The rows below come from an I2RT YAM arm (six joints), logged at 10 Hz.
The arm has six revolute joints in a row. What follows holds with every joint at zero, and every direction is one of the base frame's.
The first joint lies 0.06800 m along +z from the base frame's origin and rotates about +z.
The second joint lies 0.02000 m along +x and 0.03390 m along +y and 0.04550 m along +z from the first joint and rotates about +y.
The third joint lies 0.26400 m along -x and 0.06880 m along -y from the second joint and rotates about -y.
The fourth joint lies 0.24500 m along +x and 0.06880 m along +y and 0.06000 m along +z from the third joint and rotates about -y.
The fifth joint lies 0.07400 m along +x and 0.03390 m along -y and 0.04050 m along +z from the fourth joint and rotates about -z.
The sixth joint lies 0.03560 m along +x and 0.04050 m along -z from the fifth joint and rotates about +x.
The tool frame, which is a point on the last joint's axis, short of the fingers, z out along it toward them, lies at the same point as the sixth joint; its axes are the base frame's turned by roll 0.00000, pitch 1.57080 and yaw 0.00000 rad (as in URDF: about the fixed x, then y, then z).
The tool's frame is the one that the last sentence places.
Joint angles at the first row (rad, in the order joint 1, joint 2, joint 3, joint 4, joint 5, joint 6):
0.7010 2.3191 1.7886 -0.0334 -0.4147 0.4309
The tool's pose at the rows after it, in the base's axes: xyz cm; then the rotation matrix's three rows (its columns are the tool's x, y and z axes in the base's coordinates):
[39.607, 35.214, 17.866], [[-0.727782, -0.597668, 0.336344], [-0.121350, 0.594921, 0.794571], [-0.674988, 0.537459, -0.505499]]
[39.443, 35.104, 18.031], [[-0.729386, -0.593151, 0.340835], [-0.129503, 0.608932, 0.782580], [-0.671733, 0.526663, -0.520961]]
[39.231, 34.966, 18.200], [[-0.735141, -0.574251, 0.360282], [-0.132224, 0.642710, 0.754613], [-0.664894, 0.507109, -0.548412]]
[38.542, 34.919, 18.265], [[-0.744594, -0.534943, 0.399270], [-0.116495, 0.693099, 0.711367], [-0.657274, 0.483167, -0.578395]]
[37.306, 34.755, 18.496], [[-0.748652, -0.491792, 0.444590], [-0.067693, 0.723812, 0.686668], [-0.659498, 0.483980, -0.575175]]
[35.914, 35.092, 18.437], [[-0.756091, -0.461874, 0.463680], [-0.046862, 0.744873, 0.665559], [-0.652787, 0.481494, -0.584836]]
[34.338, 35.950, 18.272], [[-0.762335, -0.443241, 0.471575], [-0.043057, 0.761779, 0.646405], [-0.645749, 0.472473, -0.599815]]
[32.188, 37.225, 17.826], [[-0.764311, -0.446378, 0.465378], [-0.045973, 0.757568, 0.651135], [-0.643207, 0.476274, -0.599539]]
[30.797, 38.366, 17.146], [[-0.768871, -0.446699, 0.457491], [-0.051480, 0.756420, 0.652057], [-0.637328, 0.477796, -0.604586]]
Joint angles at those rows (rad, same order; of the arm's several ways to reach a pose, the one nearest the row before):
0.7005 2.3130 1.7885 -0.0568 -0.4013 0.4212
0.7018 2.3047 1.7872 -0.0801 -0.3872 0.4134
0.7049 2.2945 1.7871 -0.1155 -0.3484 0.4111
0.7174 2.2726 1.7620 -0.1346 -0.2771 0.4309
0.7353 2.2252 1.6874 -0.0913 -0.2126 0.4807
0.7624 2.1959 1.6390 -0.0774 -0.1618 0.5176
0.8003 2.1802 1.6122 -0.0800 -0.1120 0.5472
0.8522 2.1668 1.5708 -0.0492 -0.0785 0.5784
0.8905 2.1762 1.5593 -0.0335 -0.0546 0.6018

